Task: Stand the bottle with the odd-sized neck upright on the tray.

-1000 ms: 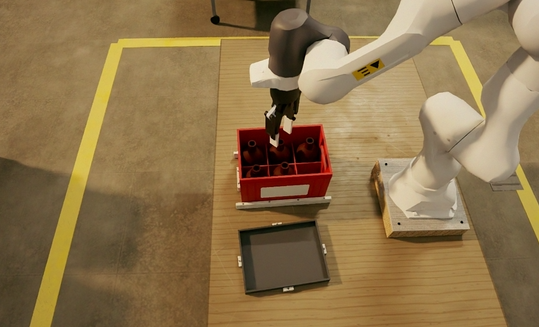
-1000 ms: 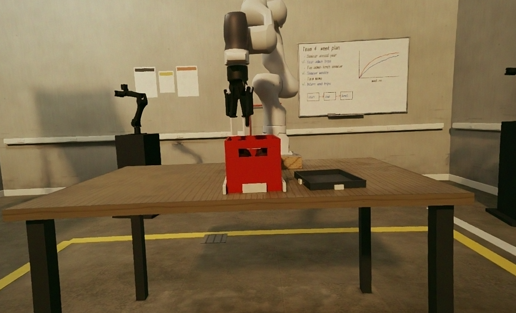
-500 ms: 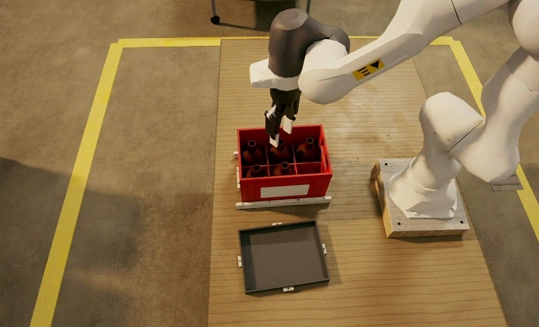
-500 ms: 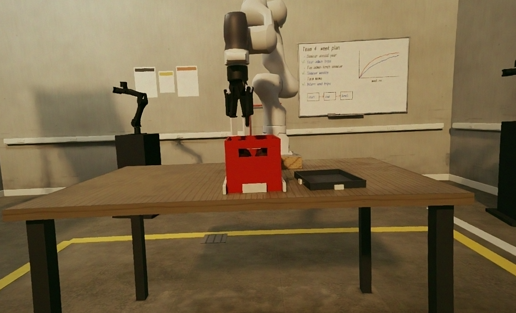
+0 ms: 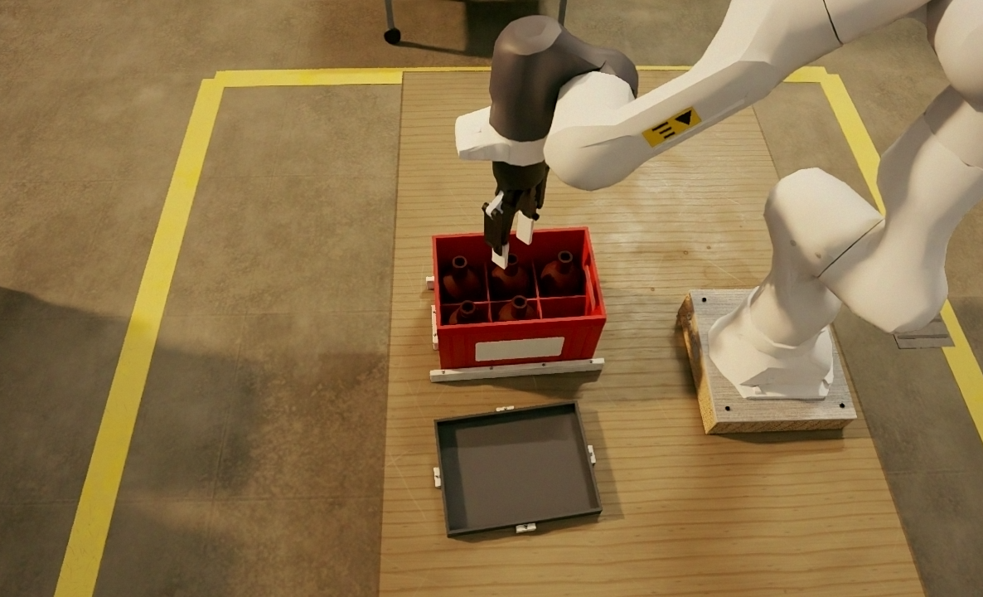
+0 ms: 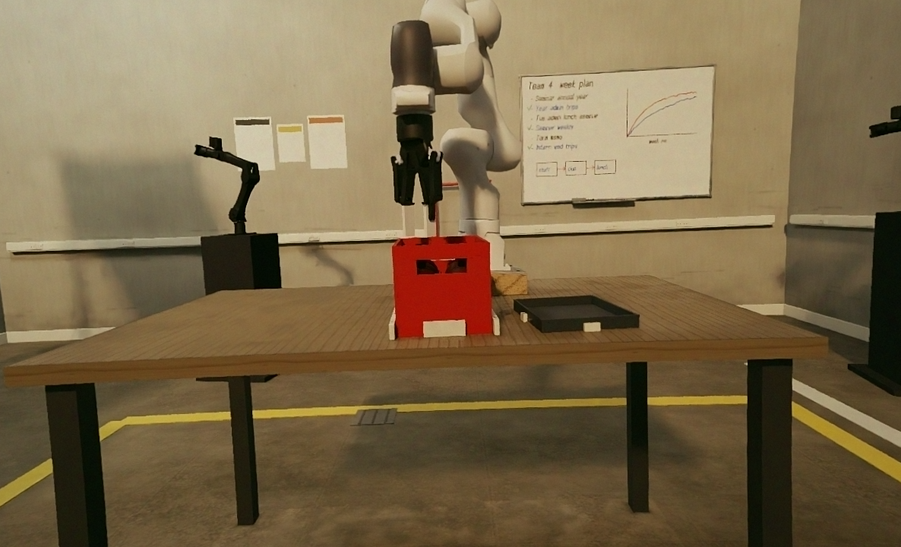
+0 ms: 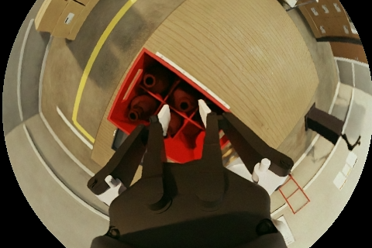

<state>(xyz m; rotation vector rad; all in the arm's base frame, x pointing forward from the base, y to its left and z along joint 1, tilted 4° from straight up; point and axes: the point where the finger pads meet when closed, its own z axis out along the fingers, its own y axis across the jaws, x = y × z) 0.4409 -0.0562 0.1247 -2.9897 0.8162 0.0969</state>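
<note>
Now: hand 1 cm past the crate, 4 cm to the right of it and 13 cm above it. Round my hand: glass bottle 3 cm behind, 8 cm to the left, 13 cm below; then dark tray 6 cm behind, 31 cm to the left, 20 cm below.
</note>
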